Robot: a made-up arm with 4 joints.
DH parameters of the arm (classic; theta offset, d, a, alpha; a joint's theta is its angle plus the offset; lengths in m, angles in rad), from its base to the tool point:
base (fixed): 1.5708 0.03 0 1.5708
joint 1: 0 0.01 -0.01 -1.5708
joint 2: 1.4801 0 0.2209 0
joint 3: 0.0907 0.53 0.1 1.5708
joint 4: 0 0.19 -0.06 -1.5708
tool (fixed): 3.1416 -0.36 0 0
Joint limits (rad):
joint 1: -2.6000..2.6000
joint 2: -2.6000..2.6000
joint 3: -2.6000..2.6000
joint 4: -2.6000..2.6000
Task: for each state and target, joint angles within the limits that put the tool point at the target. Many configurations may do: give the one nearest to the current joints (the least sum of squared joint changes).
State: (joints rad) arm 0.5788 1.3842 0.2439 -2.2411
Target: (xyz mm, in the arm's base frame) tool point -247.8 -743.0 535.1
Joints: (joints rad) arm 0.7189 1.3637 0.4126 -2.6000
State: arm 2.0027 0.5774 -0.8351 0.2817
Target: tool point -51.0 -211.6 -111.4
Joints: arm 2.4039 0.6880 -0.6426 -0.5181
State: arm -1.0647 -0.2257 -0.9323 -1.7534
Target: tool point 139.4 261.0 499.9
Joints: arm -0.4841 -0.5431 -0.4185 -1.4259
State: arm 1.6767 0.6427 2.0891 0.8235
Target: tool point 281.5 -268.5 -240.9
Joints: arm 1.6004 1.0276 2.4129 0.9677
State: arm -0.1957 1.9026 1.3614 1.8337
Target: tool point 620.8 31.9 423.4
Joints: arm -0.2562 2.3882 1.3891 1.3382
